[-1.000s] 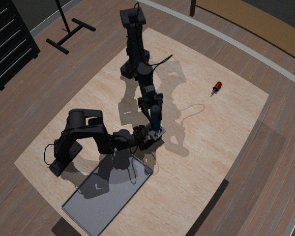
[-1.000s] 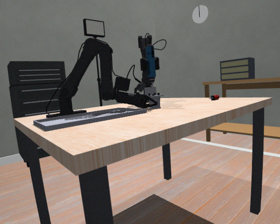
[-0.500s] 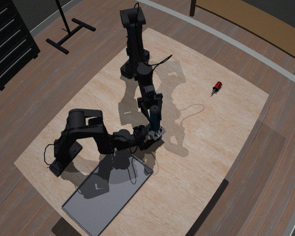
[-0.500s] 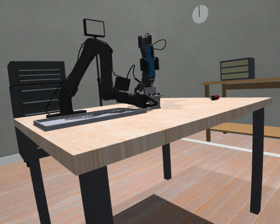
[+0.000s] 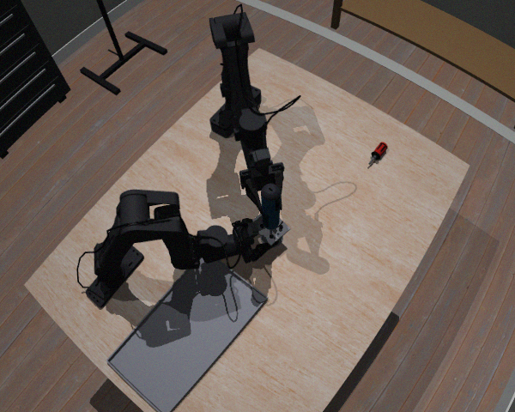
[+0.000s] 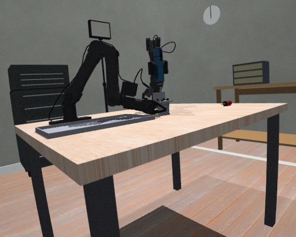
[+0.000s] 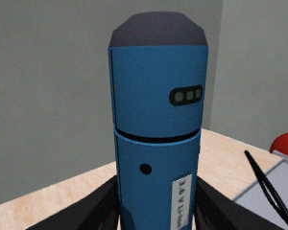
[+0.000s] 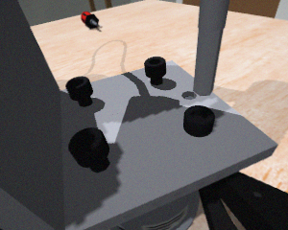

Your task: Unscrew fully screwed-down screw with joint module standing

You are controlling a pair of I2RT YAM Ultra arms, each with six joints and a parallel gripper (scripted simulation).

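Now: right hand 5 cm below the grey bracket. Also, from my right hand: shallow grey tray: 35 cm to the right, 5 cm behind, 2 cm below; small red-handled screwdriver: 41 cm to the left, 15 cm ahead, 1 cm below.
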